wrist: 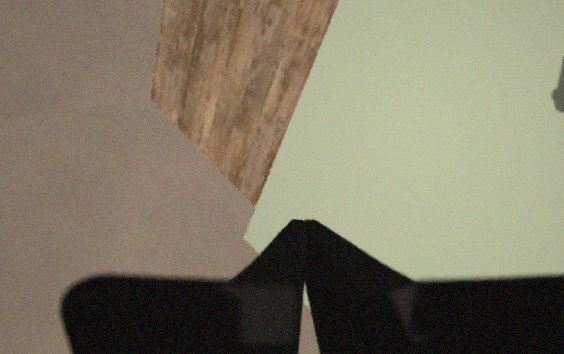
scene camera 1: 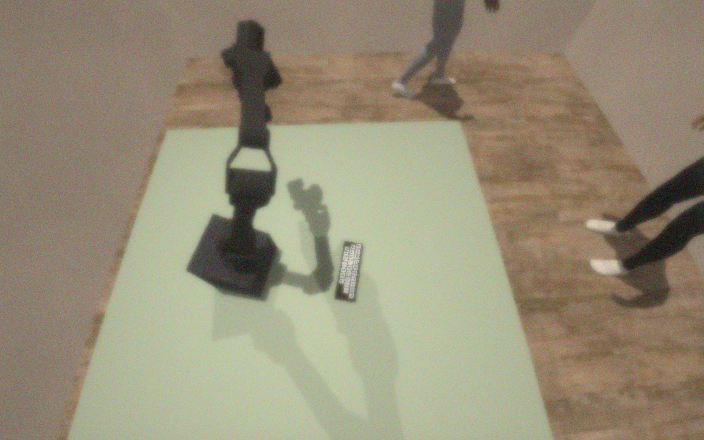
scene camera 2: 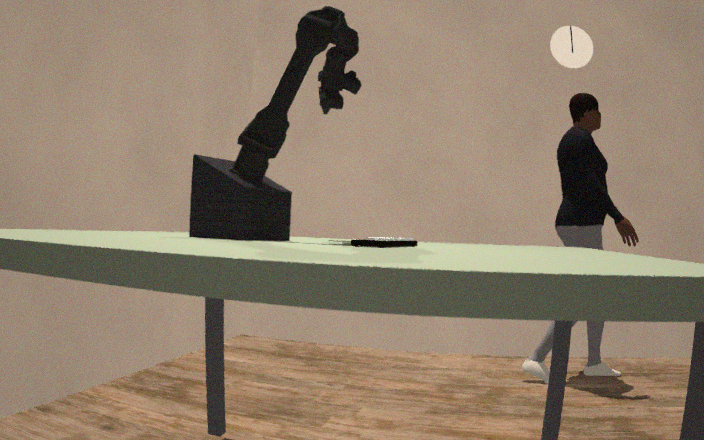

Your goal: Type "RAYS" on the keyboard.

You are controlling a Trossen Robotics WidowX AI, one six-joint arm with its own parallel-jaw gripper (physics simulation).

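Seen in the pictures: gripper, between the fingertips: point(wrist: 302, 232) point(scene camera 2: 325, 113); arm's base, origin of its link: point(scene camera 1: 235, 254) point(scene camera 2: 245, 175).
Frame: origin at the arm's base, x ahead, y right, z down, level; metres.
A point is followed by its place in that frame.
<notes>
A small black keyboard point(scene camera 1: 348, 271) @[x 0.312, y 0.088, z 0.124 m] point(scene camera 2: 384, 242) @[x 0.311, y 0.181, z 0.132 m] with pale keys lies flat on the green table. Its letters are too small to read in scene camera 1, and it does not show in the wrist view. My gripper point(wrist: 302, 232) @[x 0.131, y -0.374, z -0.222 m] point(scene camera 2: 326, 111) @[x 0.131, y -0.374, z -0.222 m] is shut, with its fingertips touching and nothing between them. In scene camera 2 it hangs pointing down, high above the table, between the arm's base and the keyboard and to the left of the keyboard. In scene camera 1 the fingertips are hard to make out.
The green table point(scene camera 1: 441, 337) @[x 0.535, y 0.349, z 0.142 m] point(scene camera 2: 467, 259) @[x 0.411, y 0.532, z 0.142 m] point(wrist: 425, 150) @[x 0.056, y -0.427, z 0.142 m] carries the arm's dark box-shaped base point(scene camera 1: 233, 259) @[x 0.010, y 0.035, z -0.047 m] point(scene camera 2: 238, 207) @[x 0.012, y 0.095, z 0.075 m], left of the keyboard. Shadows of the arm fall around the keyboard. A standing person point(scene camera 2: 581, 176) is beyond the table, and another person's legs point(scene camera 1: 669, 207) show at the right.
</notes>
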